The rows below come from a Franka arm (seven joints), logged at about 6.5 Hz.
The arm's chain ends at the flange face. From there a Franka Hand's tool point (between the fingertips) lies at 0.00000 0.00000 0.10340 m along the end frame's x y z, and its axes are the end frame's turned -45 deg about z.
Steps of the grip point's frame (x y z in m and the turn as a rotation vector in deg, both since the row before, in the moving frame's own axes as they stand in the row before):
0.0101 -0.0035 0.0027 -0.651 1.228 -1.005
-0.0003 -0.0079 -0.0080 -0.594 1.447 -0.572
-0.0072 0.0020 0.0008 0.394 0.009 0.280
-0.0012 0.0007 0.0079 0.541 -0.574 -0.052
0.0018 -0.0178 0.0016 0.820 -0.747 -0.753
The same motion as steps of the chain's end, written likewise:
0.0023 -0.0089 0.0027 0.408 1.329 -1.005
-0.0084 -0.0043 -0.0080 0.603 1.443 -0.572
-0.0032 0.0070 0.0008 0.285 -0.272 0.280
0.0011 0.0013 0.0079 -0.023 -0.788 -0.052
-0.0093 -0.0138 0.0016 0.052 -1.108 -0.753

